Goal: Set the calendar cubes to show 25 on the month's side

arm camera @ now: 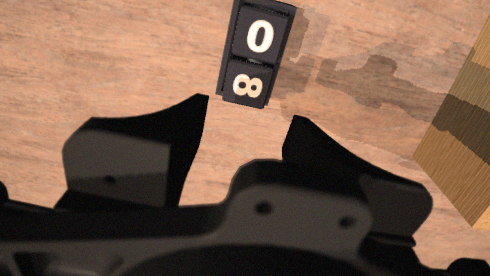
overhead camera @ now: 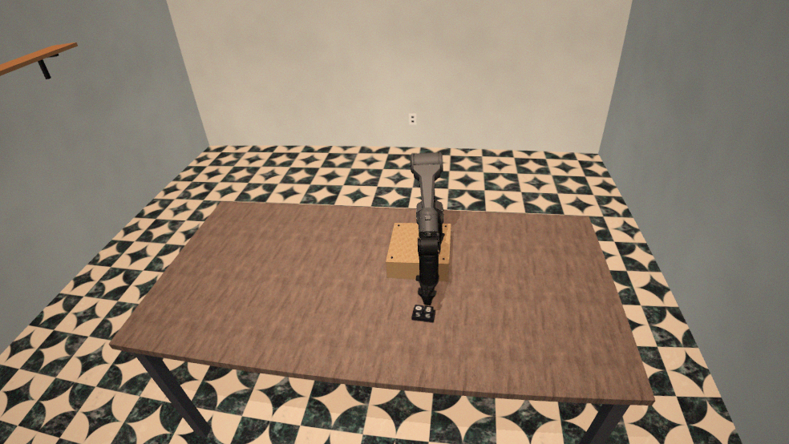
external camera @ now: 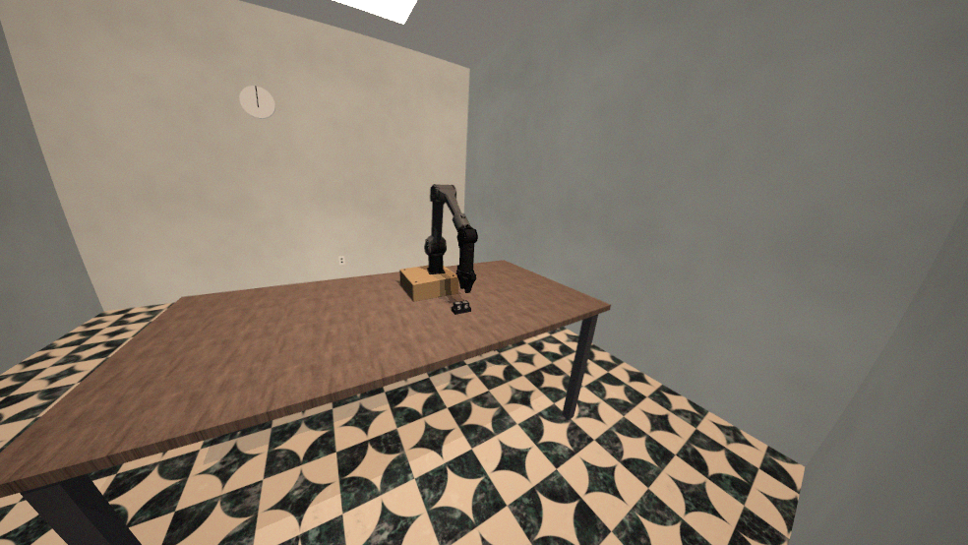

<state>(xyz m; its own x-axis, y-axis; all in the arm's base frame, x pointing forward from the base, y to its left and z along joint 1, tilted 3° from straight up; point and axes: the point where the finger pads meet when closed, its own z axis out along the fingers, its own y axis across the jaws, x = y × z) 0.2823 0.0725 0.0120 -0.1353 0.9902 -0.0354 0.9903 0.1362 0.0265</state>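
Right now the dark cube is 7 cm below my hand and 3 cm to the right of it. Also, from my hand: tray 9 cm below, 2 cm to the right.
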